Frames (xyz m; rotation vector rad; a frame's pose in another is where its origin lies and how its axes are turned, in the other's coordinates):
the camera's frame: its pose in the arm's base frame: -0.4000 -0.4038 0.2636 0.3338 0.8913 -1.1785
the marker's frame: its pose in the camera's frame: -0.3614 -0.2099 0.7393 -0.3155 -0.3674 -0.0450
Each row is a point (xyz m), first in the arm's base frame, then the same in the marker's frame.
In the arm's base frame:
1: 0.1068 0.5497 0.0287
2: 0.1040 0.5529 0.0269
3: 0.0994 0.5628 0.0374
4: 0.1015 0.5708 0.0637
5: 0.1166 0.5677 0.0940
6: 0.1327 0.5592 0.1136
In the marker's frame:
1: -0.4834 1.4046 -0.7957
2: -0.4859 1.4049 -0.7995
3: -0.5005 1.4016 -0.7968
4: -0.5191 1.3949 -0.7777
5: -0.5270 1.3905 -0.7449
6: -0.5250 1.3892 -0.7183

